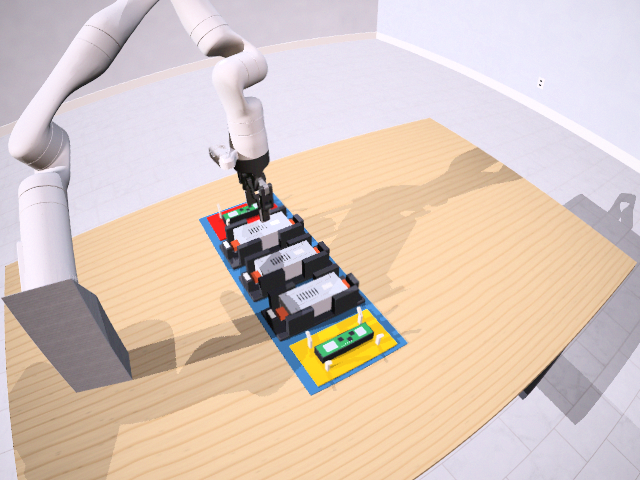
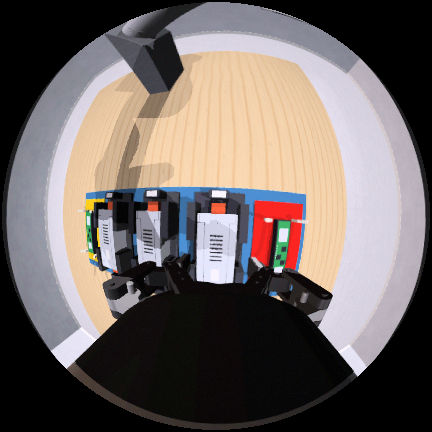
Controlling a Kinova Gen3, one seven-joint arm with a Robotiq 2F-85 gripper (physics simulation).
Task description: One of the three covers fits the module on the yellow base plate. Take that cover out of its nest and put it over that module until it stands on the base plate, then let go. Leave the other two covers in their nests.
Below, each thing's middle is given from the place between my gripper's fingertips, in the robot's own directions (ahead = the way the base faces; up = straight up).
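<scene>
Taking the red base plate [image 2: 262, 231] as my reference, I find my hand 80 mm above it, 100 mm to the right of it and 10 mm past it. The yellow base plate [image 1: 368, 350] is 330 mm to the right of my hand, 50 mm ahead of it and 80 mm below it.
</scene>
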